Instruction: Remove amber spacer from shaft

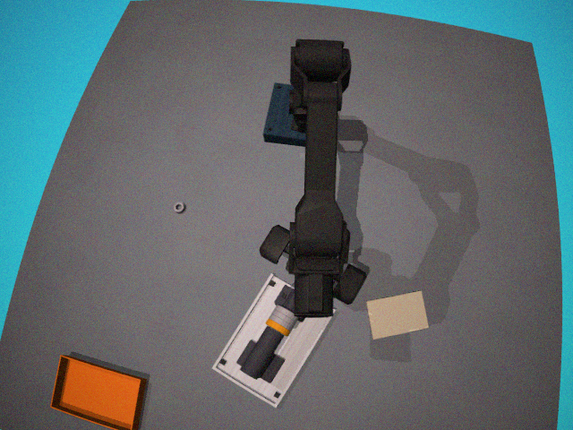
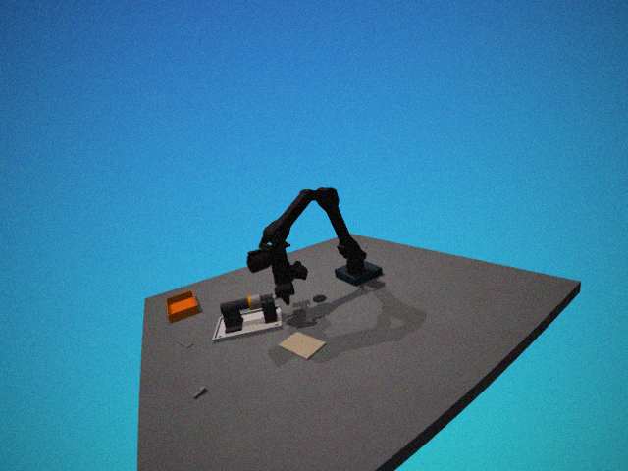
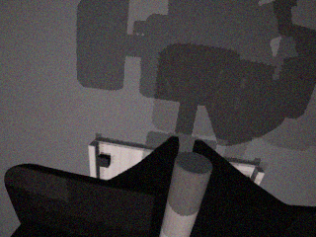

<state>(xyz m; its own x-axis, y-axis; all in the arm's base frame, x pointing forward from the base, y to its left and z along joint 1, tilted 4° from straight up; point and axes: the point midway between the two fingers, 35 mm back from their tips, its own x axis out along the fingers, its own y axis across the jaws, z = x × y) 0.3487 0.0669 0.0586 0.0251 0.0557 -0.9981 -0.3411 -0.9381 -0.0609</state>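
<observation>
Right now the shaft is 8 cm ahead of my gripper tip, 3 cm to the right of it and 3 cm above it. The rest, counted from my gripper tip: pad: 19 cm to the left, 5 cm ahead, 4 cm below; grey spacer: 10 cm ahead, 4 cm to the right, 3 cm above; amber spacer: 12 cm ahead, 4 cm to the right, 3 cm above.
</observation>
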